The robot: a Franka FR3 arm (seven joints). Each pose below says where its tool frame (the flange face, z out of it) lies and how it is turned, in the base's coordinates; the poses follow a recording.
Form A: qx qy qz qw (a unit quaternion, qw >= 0); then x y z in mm.
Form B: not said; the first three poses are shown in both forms.
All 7 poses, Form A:
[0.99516 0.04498 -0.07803 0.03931 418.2 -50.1 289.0]
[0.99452 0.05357 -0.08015 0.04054 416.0 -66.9 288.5]
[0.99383 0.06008 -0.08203 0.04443 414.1 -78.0 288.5]
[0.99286 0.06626 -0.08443 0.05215 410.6 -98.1 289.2]
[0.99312 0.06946 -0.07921 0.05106 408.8 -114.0 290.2]
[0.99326 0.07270 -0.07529 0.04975 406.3 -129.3 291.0]
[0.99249 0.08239 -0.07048 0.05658 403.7 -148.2 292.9]
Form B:
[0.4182 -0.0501 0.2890 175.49 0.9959 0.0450 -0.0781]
[0.4160 -0.0669 0.2885 175.35 0.9953 0.0536 -0.0802]
[0.4141 -0.0780 0.2885 174.91 0.9948 0.0601 -0.0821]
[0.4106 -0.0981 0.2892 174.02 0.9942 0.0663 -0.0845]
[0.4088 -0.1140 0.2902 174.15 0.9944 0.0696 -0.0793]
[0.4063 -0.1293 0.2910 174.30 0.9945 0.0728 -0.0754]
[0.4037 -0.1482 0.2929 173.51 0.9941 0.0825 -0.0706]

